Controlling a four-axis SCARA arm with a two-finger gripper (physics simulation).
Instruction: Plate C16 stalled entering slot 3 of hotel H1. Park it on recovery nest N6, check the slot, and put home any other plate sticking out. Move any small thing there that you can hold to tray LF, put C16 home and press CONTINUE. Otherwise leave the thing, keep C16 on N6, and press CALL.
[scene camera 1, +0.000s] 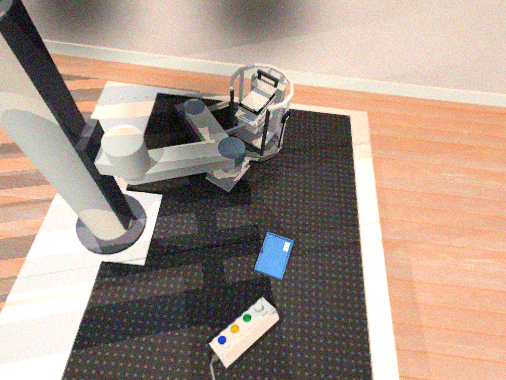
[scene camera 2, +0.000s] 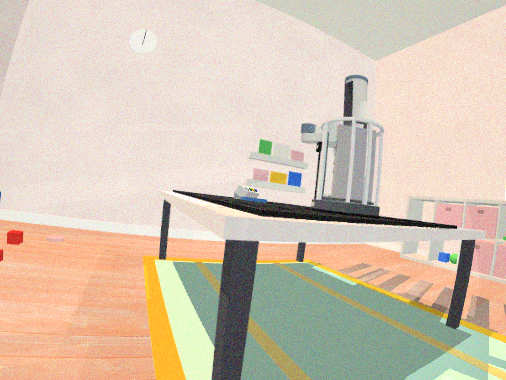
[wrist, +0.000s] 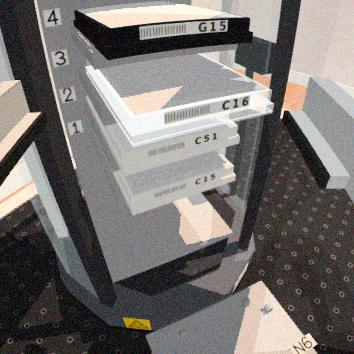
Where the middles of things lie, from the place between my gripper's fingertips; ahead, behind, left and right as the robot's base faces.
Labels:
Now: hand 7 cm short of the black plate G15 (wrist: 114, 36), 7 cm to the right of it and 2 cm below it. Round my hand: blue pad (scene camera 1: 272, 260): 20 cm ahead, 45 cm to the right, 25 cm below; grey slotted rack (scene camera 2: 348, 179): 8 cm ahead, 9 cm to the left, 9 cm below.

